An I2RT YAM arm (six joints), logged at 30 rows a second.
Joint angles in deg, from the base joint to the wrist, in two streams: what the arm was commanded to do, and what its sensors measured. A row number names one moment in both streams.
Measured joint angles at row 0: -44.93 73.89 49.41 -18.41 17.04 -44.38
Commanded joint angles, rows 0 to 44: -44.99 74.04 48.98 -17.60 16.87 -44.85; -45.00 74.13 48.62 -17.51 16.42 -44.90; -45.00 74.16 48.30 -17.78 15.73 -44.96; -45.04 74.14 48.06 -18.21 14.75 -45.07; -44.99 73.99 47.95 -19.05 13.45 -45.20; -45.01 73.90 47.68 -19.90 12.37 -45.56; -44.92 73.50 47.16 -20.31 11.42 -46.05; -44.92 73.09 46.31 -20.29 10.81 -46.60; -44.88 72.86 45.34 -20.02 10.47 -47.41; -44.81 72.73 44.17 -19.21 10.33 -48.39; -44.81 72.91 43.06 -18.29 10.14 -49.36; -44.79 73.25 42.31 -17.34 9.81 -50.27; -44.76 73.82 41.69 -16.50 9.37 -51.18; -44.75 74.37 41.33 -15.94 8.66 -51.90; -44.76 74.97 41.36 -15.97 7.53 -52.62; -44.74 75.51 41.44 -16.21 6.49 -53.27; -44.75 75.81 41.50 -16.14 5.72 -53.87; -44.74 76.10 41.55 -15.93 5.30 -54.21; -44.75 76.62 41.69 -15.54 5.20 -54.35; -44.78 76.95 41.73 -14.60 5.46 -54.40; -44.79 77.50 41.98 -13.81 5.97 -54.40; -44.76 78.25 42.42 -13.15 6.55 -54.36; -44.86 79.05 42.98 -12.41 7.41 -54.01; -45.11 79.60 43.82 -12.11 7.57 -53.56; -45.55 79.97 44.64 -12.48 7.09 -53.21; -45.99 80.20 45.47 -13.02 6.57 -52.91; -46.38 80.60 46.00 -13.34 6.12 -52.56; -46.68 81.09 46.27 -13.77 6.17 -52.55; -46.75 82.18 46.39 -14.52 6.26 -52.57; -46.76 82.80 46.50 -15.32 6.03 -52.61; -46.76 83.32 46.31 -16.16 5.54 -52.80; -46.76 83.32 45.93 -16.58 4.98 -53.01; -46.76 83.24 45.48 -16.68 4.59 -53.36; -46.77 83.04 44.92 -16.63 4.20 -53.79; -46.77 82.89 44.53 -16.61 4.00 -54.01; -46.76 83.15 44.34 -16.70 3.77 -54.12; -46.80 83.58 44.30 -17.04 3.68 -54.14; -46.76 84.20 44.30 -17.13 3.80 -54.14; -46.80 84.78 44.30 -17.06 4.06 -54.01; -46.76 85.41 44.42 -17.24 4.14 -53.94; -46.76 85.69 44.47 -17.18 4.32 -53.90; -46.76 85.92 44.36 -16.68 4.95 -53.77; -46.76 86.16 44.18 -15.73 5.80 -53.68; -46.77 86.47 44.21 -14.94 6.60 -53.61; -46.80 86.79 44.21 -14.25 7.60 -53.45
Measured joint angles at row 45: -46.70 85.86 45.06 -14.92 5.85 -53.76
